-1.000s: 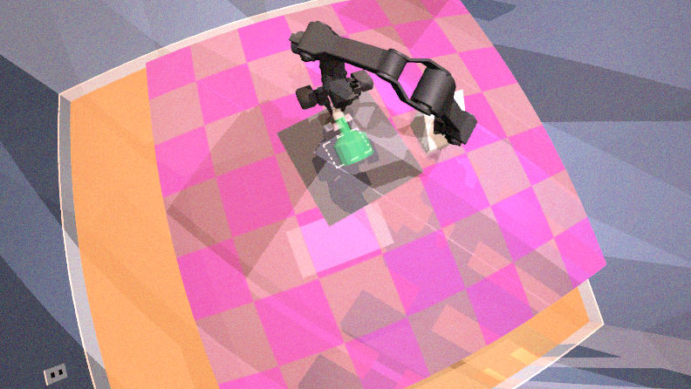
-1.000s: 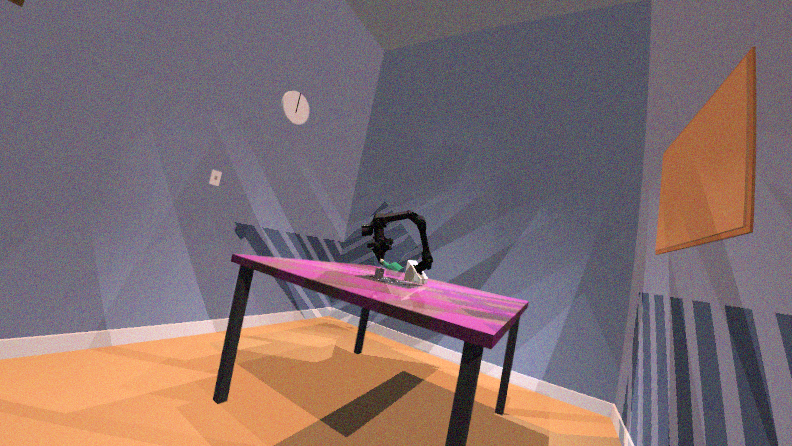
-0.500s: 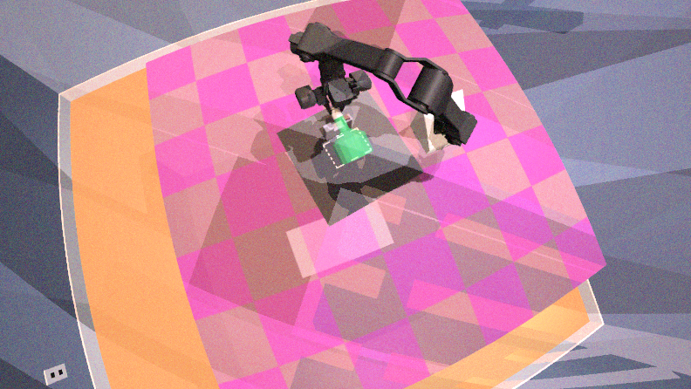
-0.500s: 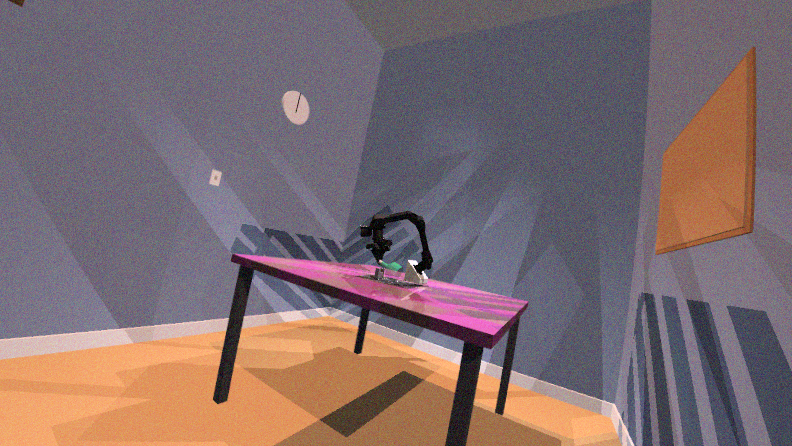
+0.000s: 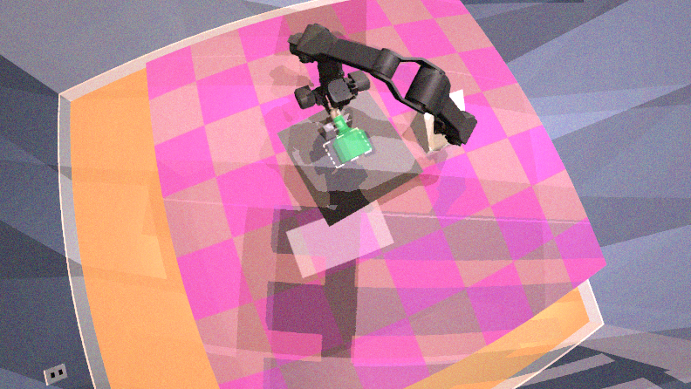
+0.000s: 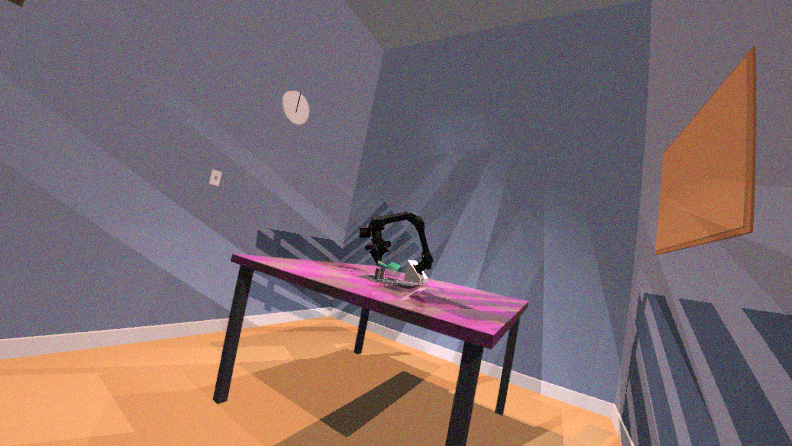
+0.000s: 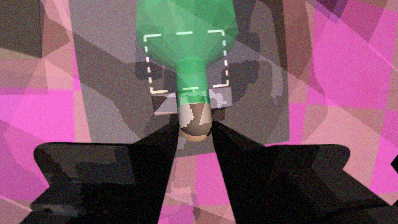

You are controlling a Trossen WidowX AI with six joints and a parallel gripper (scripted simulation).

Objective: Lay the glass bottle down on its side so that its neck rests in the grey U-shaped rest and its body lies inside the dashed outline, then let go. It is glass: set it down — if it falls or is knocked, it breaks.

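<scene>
My gripper tip is now 5 cm to the right of the glass bottle, 1 cm past it and 1 cm above it. Round my gripper tip: dark grey mat (9 cm to the left, 8 cm below, 2 cm behind).
</scene>
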